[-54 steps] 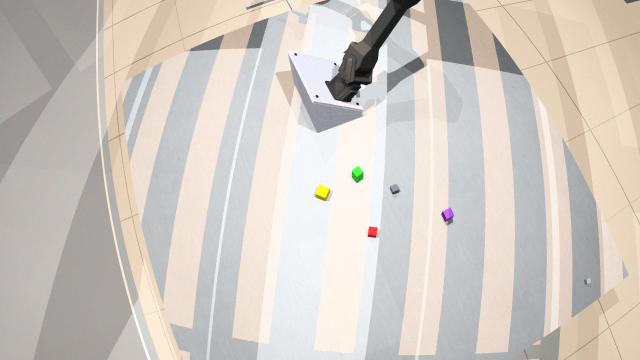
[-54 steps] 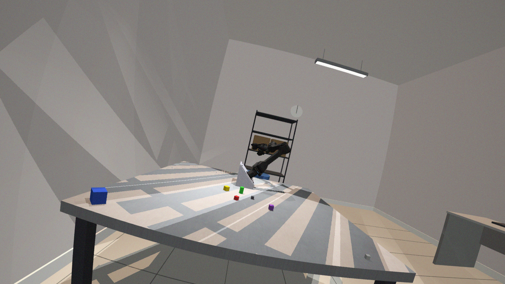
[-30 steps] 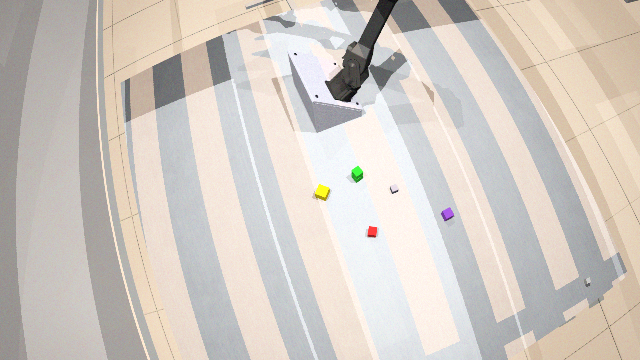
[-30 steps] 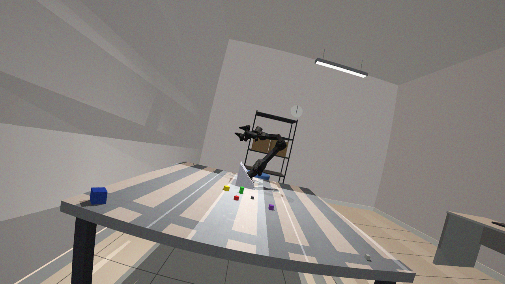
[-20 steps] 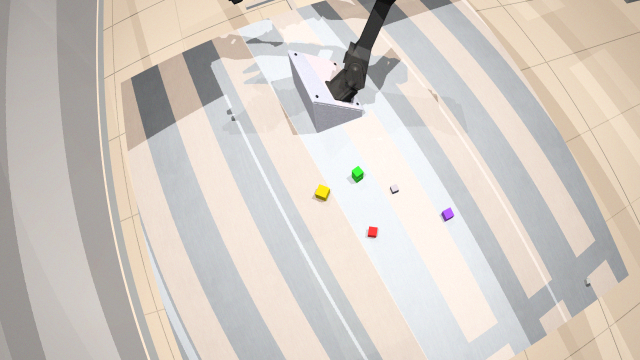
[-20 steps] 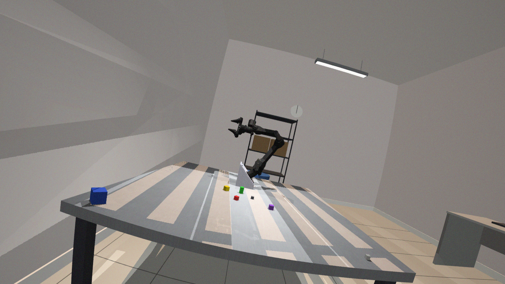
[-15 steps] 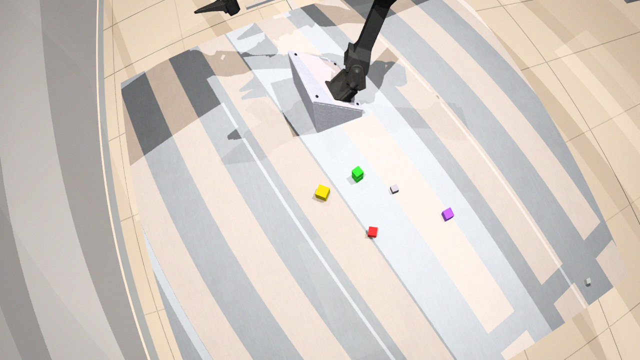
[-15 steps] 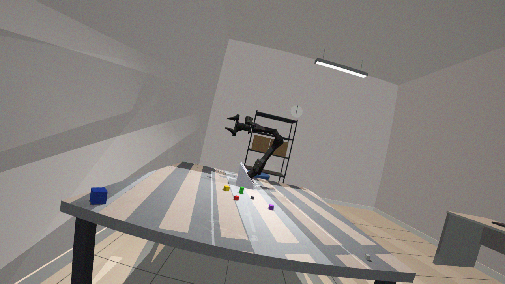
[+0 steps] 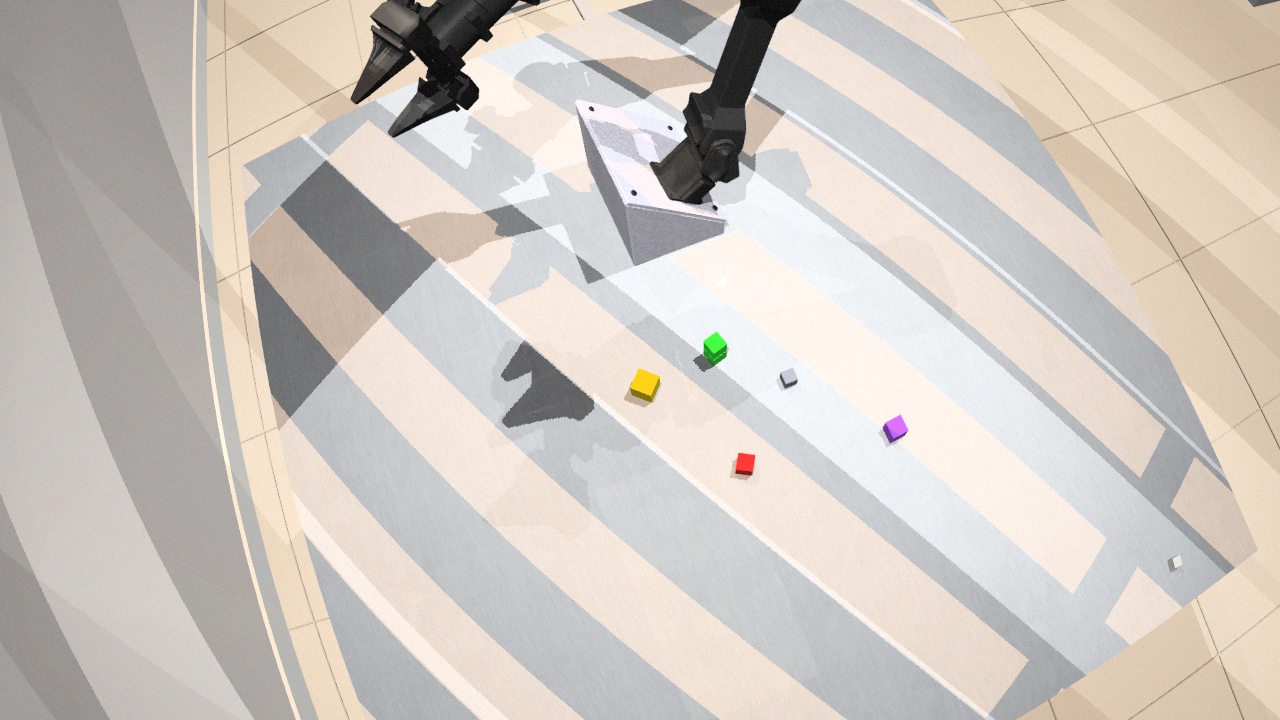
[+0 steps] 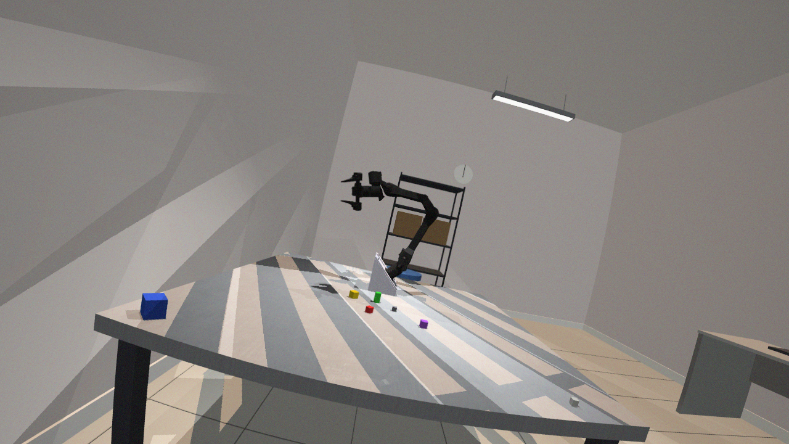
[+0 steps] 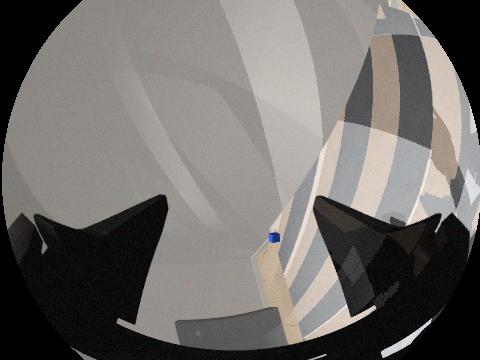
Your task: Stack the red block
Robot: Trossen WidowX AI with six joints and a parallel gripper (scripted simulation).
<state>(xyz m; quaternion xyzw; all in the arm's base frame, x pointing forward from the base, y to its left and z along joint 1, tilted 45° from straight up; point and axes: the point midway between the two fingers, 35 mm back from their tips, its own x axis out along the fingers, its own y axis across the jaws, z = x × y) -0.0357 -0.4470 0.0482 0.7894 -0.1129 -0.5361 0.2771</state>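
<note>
Right now the red block is 42 cm below my gripper tip, 37 cm ahead of it and 25 cm to the left of it. From my gripper tip the other things lie so: yellow cube (41 cm below, 23 cm ahead, 18 cm to the left); purple cube (44 cm to the left, 42 cm below, 42 cm ahead); blue cube (77 cm ahead, 40 cm below, 27 cm to the right).
</note>
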